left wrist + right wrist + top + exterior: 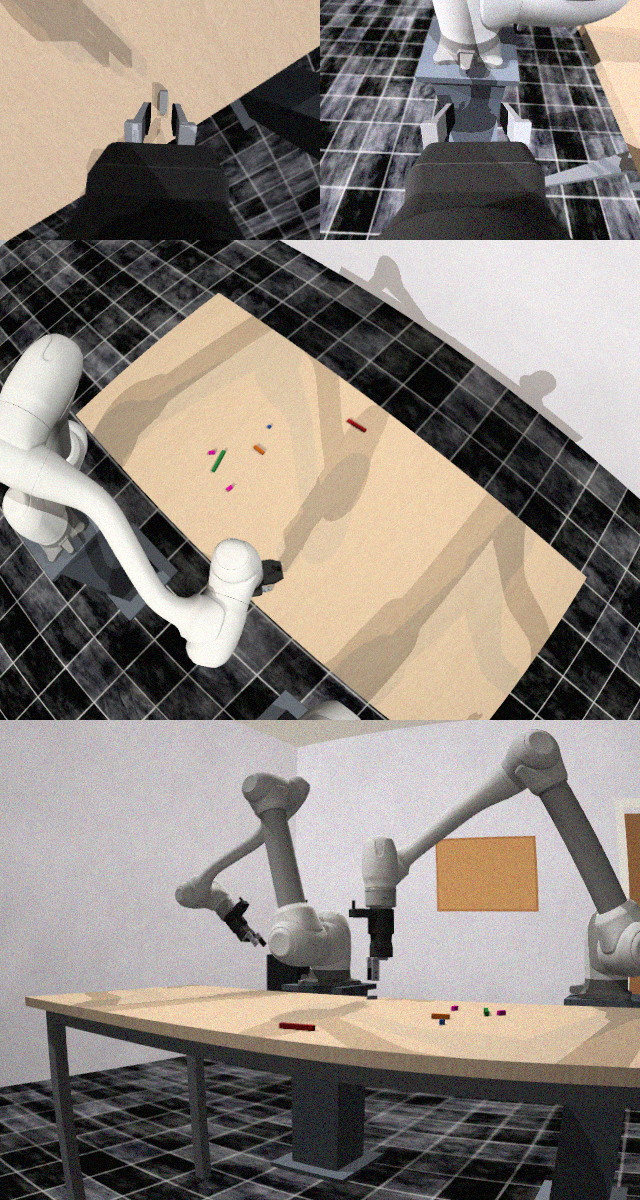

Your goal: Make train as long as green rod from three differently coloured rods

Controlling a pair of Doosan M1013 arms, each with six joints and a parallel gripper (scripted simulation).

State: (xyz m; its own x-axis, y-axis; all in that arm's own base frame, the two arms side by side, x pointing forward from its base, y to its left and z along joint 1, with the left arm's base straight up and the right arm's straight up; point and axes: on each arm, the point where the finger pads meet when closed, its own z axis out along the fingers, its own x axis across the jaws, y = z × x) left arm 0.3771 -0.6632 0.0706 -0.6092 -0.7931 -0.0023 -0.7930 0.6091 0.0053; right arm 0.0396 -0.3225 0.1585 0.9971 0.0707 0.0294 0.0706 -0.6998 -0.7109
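Observation:
Now: left hand 7 cm above the grey rod. From my left hand the other things lie so: orange rod (29 cm ahead, 34 cm to the left, 7 cm below); blue rod (37 cm ahead, 38 cm to the left, 7 cm below); green rod (17 cm ahead, 41 cm to the left, 7 cm below).

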